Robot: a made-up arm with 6 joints.
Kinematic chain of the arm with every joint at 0, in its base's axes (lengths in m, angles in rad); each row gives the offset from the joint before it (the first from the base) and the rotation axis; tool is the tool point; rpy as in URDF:
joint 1: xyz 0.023 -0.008 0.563 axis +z
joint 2: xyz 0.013 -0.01 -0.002 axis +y
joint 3: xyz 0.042 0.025 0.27 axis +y
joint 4: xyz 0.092 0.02 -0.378 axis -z
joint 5: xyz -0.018 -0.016 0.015 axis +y
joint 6: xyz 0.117 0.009 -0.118 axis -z
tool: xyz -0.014 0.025 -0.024 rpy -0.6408 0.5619 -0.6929
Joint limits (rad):
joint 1: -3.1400..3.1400
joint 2: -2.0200..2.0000
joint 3: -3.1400..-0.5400
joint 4: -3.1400..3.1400
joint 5: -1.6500..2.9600
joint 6: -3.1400..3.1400
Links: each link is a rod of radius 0.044 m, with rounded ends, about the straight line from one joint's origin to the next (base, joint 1, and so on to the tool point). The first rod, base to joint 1, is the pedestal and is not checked.
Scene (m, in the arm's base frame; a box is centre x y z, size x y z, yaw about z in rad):
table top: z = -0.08
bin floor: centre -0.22 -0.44 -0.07 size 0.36 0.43 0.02 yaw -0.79
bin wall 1: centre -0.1 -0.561 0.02 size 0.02 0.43 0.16 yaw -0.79
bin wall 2: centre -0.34 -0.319 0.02 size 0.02 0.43 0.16 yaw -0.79
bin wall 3: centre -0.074 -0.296 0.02 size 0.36 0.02 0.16 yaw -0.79
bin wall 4: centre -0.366 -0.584 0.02 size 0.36 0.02 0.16 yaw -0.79
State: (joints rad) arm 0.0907 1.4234 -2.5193 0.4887 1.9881 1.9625
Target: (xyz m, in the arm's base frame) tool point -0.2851 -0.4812 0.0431
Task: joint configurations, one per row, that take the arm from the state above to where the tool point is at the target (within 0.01 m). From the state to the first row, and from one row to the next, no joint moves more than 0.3 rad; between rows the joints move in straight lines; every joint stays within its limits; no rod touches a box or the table.
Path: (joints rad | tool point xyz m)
1: -0.1882 1.4282 -2.5106 0.4087 2.0047 1.9765 | 0.6568 -0.0127 0.2648
2: -0.4672 1.4330 -2.5018 0.3288 2.0214 1.9905 | 0.6149 -0.1964 0.2544
3: -0.7461 1.4379 -2.4931 0.2488 2.0380 2.0045 | 0.5221 -0.3574 0.2453
4: -1.0250 1.4427 -2.4844 0.1689 2.0546 2.0185 | 0.3875 -0.4822 0.2376
5: -1.3039 1.4475 -2.4757 0.0889 2.0712 2.0324 | 0.2241 -0.5605 0.2314
6: -1.5829 1.4523 -2.4669 0.0090 2.0879 2.0464 | 0.0469 -0.5864 0.2266
7: -1.8618 1.4571 -2.4582 -0.0710 2.1045 2.0604 | -0.1280 -0.5588 0.2233
8: -2.1407 1.4620 -2.4495 -0.1509 2.1211 2.0744 | -0.2851 -0.4812 0.2212
9: -2.1488 1.6402 -2.5182 -0.1464 1.8616 2.0743 | -0.2889 -0.4856 0.1279
10: -2.1568 1.8184 -2.5869 -0.1419 1.6021 2.0741 | -0.2851 -0.4812 0.0431

